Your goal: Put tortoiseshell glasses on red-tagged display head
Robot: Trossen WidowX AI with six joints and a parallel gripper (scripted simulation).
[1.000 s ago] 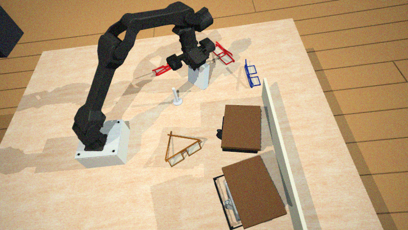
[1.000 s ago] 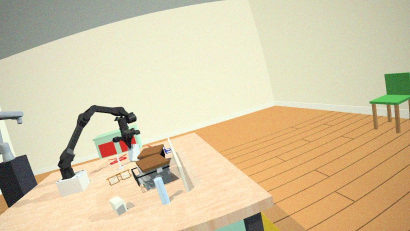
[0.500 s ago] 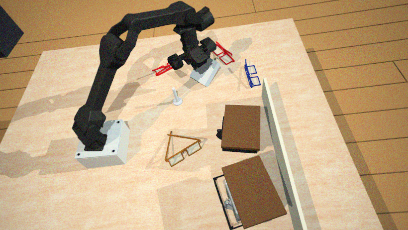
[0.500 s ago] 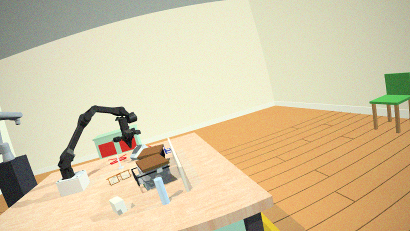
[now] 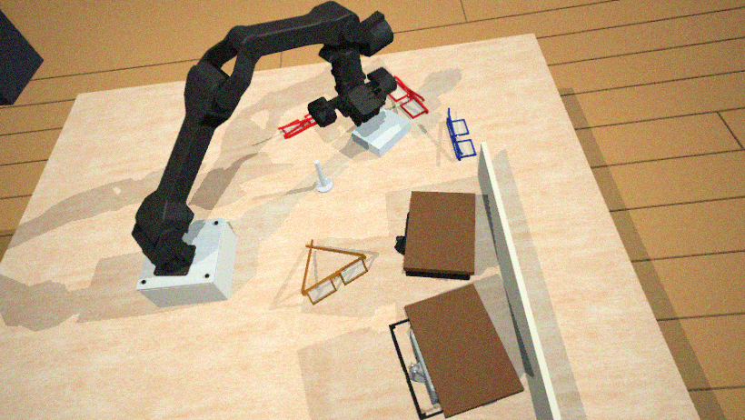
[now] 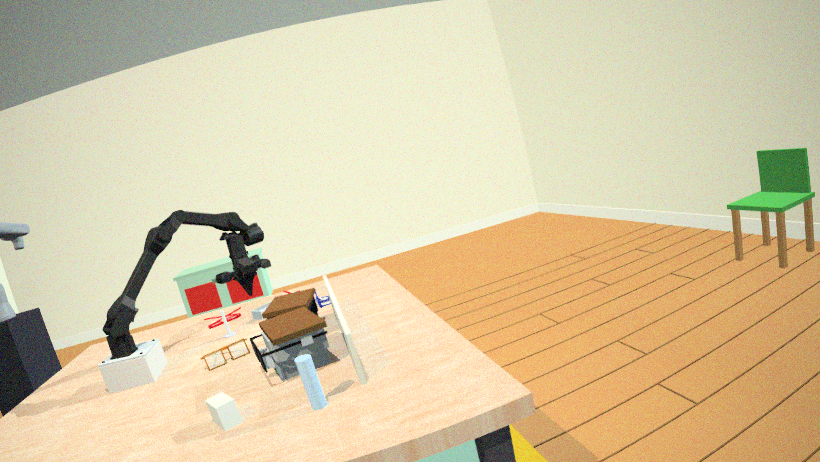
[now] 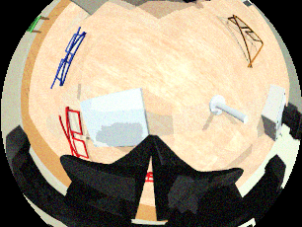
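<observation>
Now: gripper tip 80 mm past the white peg, 100 mm to the left of it and 70 mm above it. Also, from my gripper tip: pale blue cylinder (240 mm ahead, 720 mm to the right, 40 mm below); white cube (60 mm ahead, 700 mm to the right, 60 mm below); long white board (300 mm ahead, 380 mm to the right, 40 mm below).
</observation>
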